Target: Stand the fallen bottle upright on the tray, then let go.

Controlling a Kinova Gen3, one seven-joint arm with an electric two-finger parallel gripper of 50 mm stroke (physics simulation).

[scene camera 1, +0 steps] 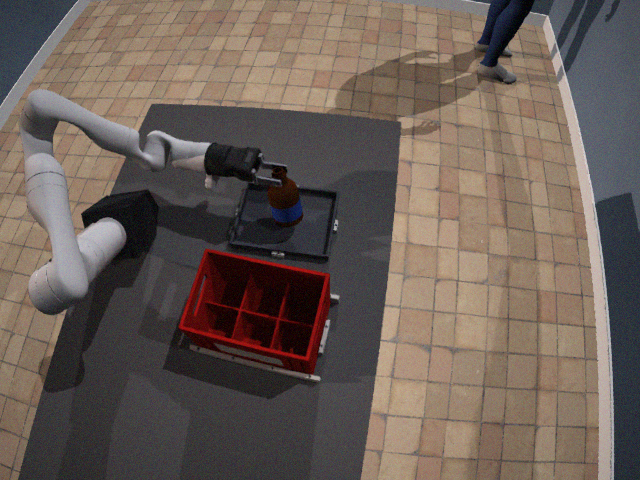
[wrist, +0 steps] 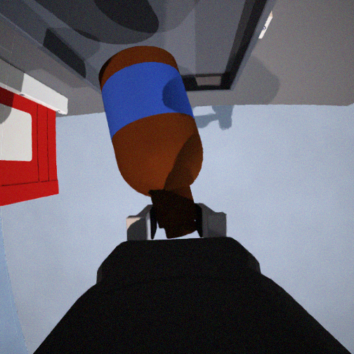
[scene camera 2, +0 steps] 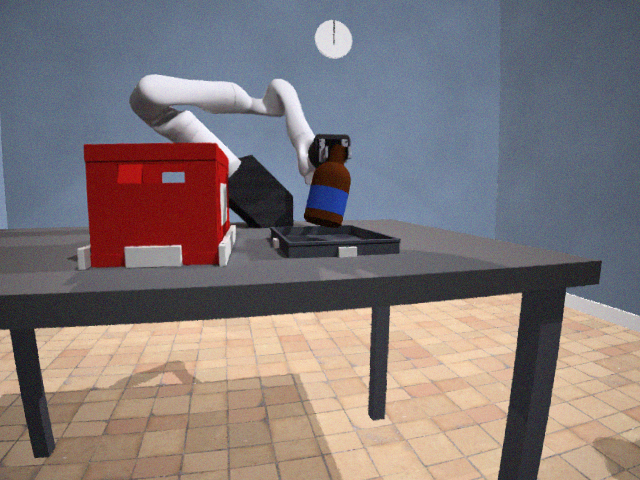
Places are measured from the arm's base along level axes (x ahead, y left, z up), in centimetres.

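Pixels of known places: gripper, between the fingertips: (scene camera 1: 284,176) (scene camera 2: 338,151); arm's base, origin of its link: (scene camera 1: 109,235) (scene camera 2: 229,172).
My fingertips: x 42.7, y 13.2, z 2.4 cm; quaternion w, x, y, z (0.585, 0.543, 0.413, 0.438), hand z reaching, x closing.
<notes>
Ahead of a thing's pixels: the offset from my fingertips to its middle. "spot": to the spot under its first point.
The brown bottle @[dx -0.7, dy -1.3, dz -6.3 cm] (scene camera 1: 284,197) (scene camera 2: 330,180) (wrist: 152,120) with a blue label hangs neck up from my gripper, somewhat tilted, its base toward the left in the scene camera 2 view. My gripper (scene camera 1: 283,175) (scene camera 2: 336,148) (wrist: 175,215) is shut on the bottle's neck and comes at it from the side. The dark shallow tray @[spot: dx +10.8, dy -3.8, dz -15.4 cm] (scene camera 1: 332,222) (scene camera 2: 395,246) (wrist: 248,45) lies flat on the table below the bottle. In the scene camera 2 view the bottle's base is a little above the tray, near its back rim, with a small gap visible.
A red crate @[dx -5.4, dy -30.1, dz -9.2 cm] (scene camera 1: 258,341) (scene camera 2: 155,206) (wrist: 46,145) with six compartments stands beside the tray, with white strips around its foot. Small light blocks sit against the tray's outer walls. A person (scene camera 1: 498,41) stands on the floor beyond the table.
</notes>
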